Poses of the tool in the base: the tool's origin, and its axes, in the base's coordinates. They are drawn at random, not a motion.
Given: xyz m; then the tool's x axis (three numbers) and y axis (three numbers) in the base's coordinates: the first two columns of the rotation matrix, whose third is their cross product.
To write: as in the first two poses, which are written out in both.
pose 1, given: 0.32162, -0.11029, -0.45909, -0.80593, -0.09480, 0.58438, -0.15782, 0.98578, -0.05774
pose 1, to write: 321.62, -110.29, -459.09, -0.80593, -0.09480, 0.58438, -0.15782, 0.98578, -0.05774
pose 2, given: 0.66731, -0.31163, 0.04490, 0.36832, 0.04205, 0.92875, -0.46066, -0.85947, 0.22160
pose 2, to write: 667.31, -311.63, 44.90, 0.36832, 0.04205, 0.92875, -0.46066, -0.85947, 0.22160
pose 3, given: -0.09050, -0.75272, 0.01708, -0.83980, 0.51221, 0.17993, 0.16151, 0.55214, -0.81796
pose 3, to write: -90.50, -752.72, 17.08, -0.83980, 0.51221, 0.17993, 0.16151, 0.55214, -0.81796
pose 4, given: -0.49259, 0.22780, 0.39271, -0.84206, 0.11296, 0.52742, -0.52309, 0.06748, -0.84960
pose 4, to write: -492.59, 227.80, 392.71, -0.84206, 0.11296, 0.52742, -0.52309, 0.06748, -0.84960
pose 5, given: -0.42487, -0.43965, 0.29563, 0.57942, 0.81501, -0.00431, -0.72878, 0.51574, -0.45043
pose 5, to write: -424.87, -439.65, 295.63, 0.57942, 0.81501, -0.00431, -0.72878, 0.51574, -0.45043
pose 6, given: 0.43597, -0.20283, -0.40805, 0.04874, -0.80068, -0.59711, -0.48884, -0.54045, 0.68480
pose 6, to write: 435.97, -202.83, -408.05, 0.04874, -0.80068, -0.59711, -0.48884, -0.54045, 0.68480
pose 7, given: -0.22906, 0.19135, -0.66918, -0.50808, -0.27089, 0.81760, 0.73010, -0.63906, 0.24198
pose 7, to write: -229.06, 191.35, -669.18, -0.50808, -0.27089, 0.81760, 0.73010, -0.63906, 0.24198
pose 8, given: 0.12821, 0.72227, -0.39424, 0.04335, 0.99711, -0.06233, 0.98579, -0.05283, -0.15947
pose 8, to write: 128.21, 722.27, -394.24, 0.04335, 0.99711, -0.06233, 0.98579, -0.05283, -0.15947
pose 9, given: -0.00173, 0.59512, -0.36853, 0.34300, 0.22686, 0.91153, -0.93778, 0.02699, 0.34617
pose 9, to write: -1.73, 595.12, -368.53, 0.34300, 0.22686, 0.91153, -0.93778, 0.02699, 0.34617
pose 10, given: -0.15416, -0.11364, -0.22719, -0.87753, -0.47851, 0.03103, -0.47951, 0.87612, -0.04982
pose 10, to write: -154.16, -113.64, -227.19, -0.87753, -0.47851, 0.03103, -0.47951, 0.87612, -0.04982
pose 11, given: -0.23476, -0.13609, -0.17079, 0.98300, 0.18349, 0.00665, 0.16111, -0.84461, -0.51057
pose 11, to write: -234.76, -136.09, -170.79, 0.98300, 0.18349, 0.00665, 0.16111, -0.84461, -0.51057
